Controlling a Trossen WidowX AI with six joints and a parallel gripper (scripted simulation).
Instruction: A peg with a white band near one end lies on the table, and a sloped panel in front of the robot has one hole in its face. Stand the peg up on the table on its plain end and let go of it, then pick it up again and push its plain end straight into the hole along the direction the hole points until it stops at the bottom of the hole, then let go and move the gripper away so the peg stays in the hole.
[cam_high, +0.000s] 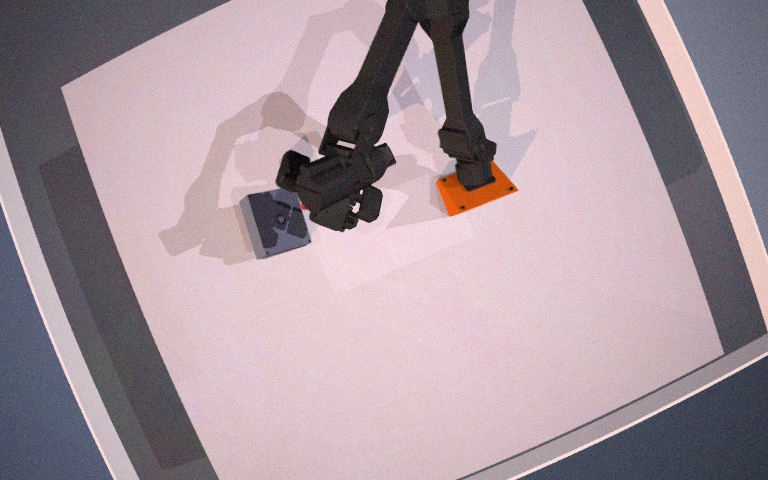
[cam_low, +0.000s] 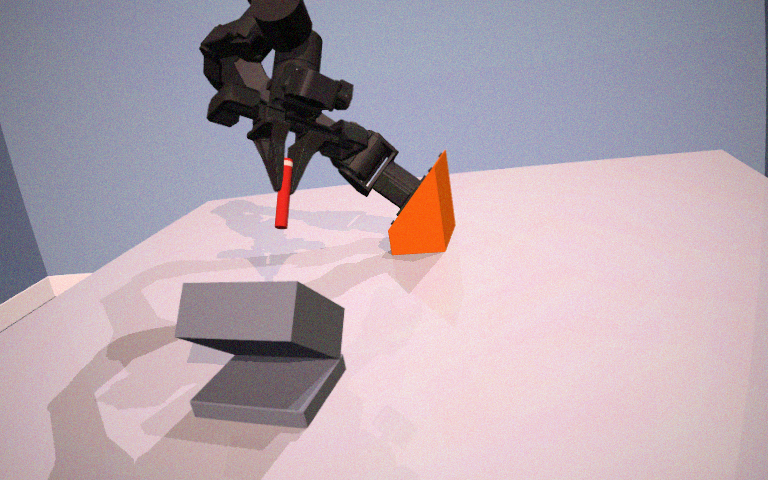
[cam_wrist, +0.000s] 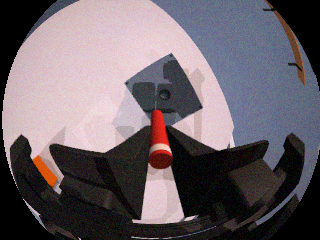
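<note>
Now: the panel 11 cm below my gripper tip and 11 cm ahead of it. Also, from my gripper tip: grey foot: 17 cm below, 12 cm ahead; red peg: 1 cm behind, 1 cm above.
</note>
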